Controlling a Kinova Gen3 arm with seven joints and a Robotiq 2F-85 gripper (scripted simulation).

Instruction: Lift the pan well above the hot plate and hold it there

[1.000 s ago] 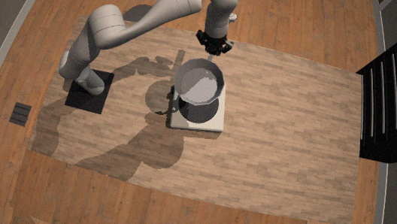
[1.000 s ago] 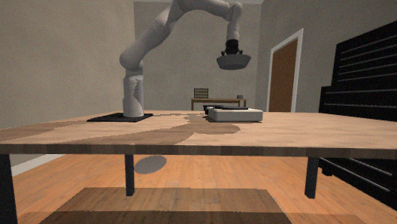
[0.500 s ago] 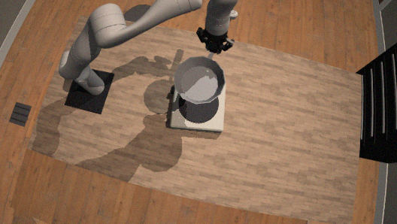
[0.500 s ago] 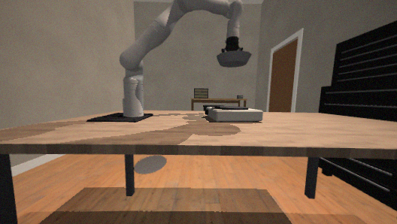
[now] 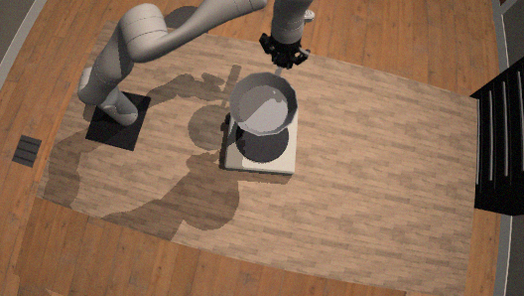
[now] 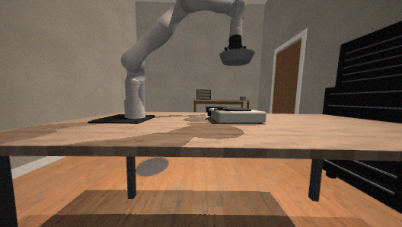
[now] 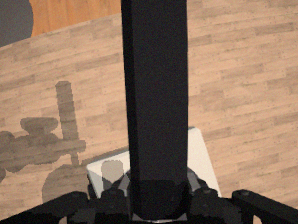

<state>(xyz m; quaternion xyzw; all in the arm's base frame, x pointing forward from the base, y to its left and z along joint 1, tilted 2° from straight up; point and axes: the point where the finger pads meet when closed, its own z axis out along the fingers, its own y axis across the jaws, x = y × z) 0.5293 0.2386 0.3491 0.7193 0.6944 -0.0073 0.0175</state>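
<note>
Right now the pan is 7 cm to the right of my hand and 2 cm below it. From my hand the other things lie so: hot plate: 33 cm below, 14 cm to the right, 2 cm behind.
</note>
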